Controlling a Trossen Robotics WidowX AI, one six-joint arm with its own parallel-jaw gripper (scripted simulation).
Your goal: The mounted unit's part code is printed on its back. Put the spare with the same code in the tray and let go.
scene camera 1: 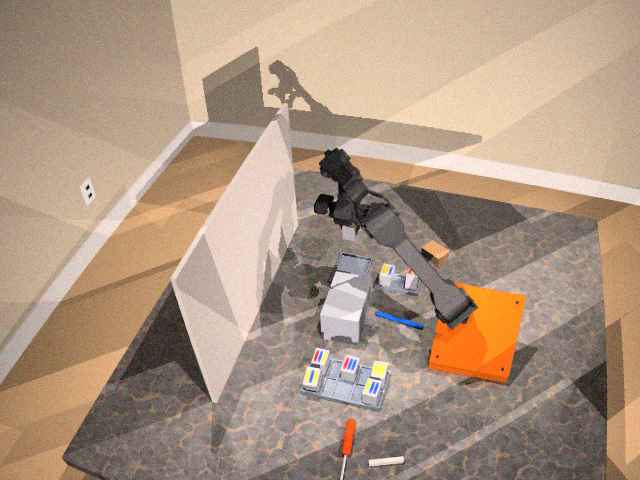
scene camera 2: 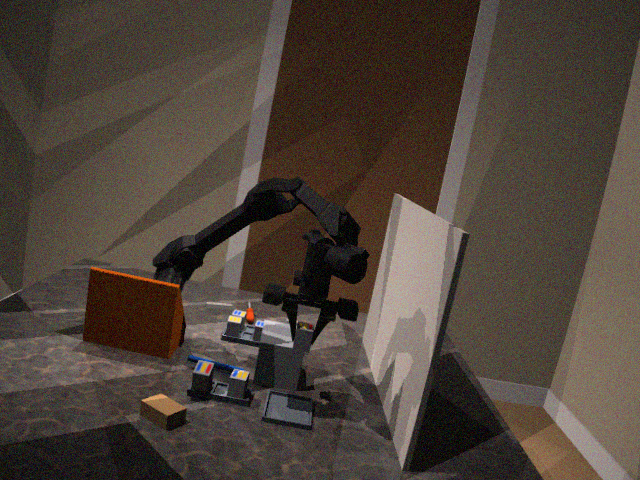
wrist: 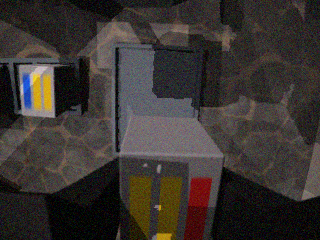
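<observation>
My gripper carries a grey spare. I can see my gripper in scene camera 1, and my gripper is visible in the wrist view too. I also see a rack and a shallow grey tray, as well as a white mounted unit and a tall white panel.
</observation>
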